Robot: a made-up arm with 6 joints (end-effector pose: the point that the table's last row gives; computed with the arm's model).
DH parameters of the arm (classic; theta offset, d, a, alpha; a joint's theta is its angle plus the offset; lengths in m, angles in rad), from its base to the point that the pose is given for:
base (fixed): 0 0.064 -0.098 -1.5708
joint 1: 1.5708 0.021 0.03 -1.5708
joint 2: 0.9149 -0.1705 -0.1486 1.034
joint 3: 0 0.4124 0.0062 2.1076
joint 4: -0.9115 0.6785 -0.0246 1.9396
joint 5: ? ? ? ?
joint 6: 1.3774 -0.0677 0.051 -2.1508
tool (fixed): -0.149 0.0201 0 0
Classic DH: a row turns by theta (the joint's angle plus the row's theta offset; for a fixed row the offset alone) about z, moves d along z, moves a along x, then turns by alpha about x.
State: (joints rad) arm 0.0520 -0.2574 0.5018 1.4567 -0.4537 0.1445
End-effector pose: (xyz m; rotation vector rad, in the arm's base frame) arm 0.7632 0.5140 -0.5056 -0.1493 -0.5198 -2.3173
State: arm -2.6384 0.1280 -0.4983 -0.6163 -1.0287 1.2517
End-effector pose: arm -0.7922 0.3827 0.8752 -0.5574 -0.2604 0.3370
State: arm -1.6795 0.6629 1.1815 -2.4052 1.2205 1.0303
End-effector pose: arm -0.4112 -0.2297 0.5783 -1.4032 -0.4544 -0.0779
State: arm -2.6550 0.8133 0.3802 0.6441 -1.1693 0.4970
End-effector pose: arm -0.4728 -0.4151 1.0393 -0.7986 0.1794 1.2798
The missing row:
joint 5: 1.4769 -0.5533 0.0661 1.8088
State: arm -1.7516 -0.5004 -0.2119 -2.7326 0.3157 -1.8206
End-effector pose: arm -0.6241 0.0487 0.8776 -1.7541 -0.3104 -2.2752
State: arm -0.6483 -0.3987 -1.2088 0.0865 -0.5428 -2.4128
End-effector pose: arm 0.0744 0.9701 0.9338 0.4699 -0.7550 0.7592
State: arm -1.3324 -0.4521 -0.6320 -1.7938 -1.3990 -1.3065
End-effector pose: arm -0.2564 0.0971 0.9910 -0.6682 2.3077 1.8739
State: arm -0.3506 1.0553 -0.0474 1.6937 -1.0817 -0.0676
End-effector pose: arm 1.0060 0.2073 -0.4007 -0.0910 -1.0559 -2.1131
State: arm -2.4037 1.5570 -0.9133 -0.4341 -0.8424 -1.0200
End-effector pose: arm -0.2813 0.0453 1.2426 0.6362 1.9464 1.0357
